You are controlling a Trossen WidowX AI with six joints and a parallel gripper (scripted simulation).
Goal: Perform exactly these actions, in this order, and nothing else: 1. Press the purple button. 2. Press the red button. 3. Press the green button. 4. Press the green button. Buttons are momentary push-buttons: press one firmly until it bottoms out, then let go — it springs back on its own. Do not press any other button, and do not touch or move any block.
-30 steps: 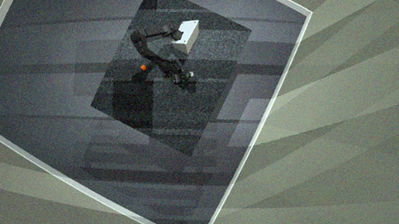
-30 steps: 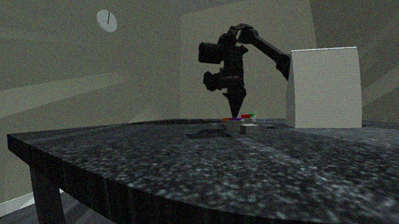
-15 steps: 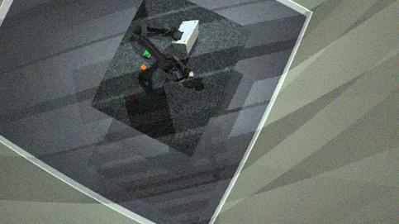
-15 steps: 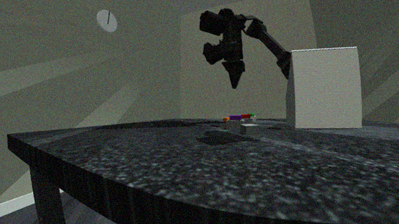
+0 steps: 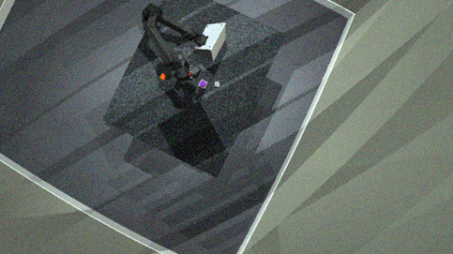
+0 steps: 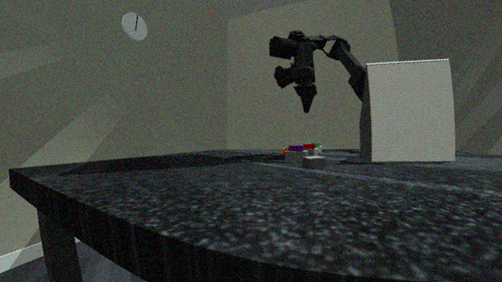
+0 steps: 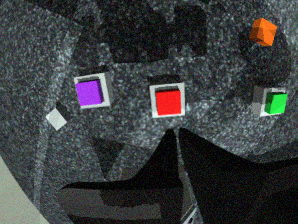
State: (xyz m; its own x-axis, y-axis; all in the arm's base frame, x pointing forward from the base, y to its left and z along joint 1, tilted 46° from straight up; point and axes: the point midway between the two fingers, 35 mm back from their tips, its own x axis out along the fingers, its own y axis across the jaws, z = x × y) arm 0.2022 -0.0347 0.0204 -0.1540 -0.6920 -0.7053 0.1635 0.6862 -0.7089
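Right now my gripper tip is 10 cm above the red button and 1 cm past it. Also, from my gripper tip: green button: 18 cm to the right, 10 cm below, 5 cm behind; then small pale block: 19 cm to the left, 12 cm below; then purple button: 10 cm to the left, 10 cm below, 3 cm ahead.
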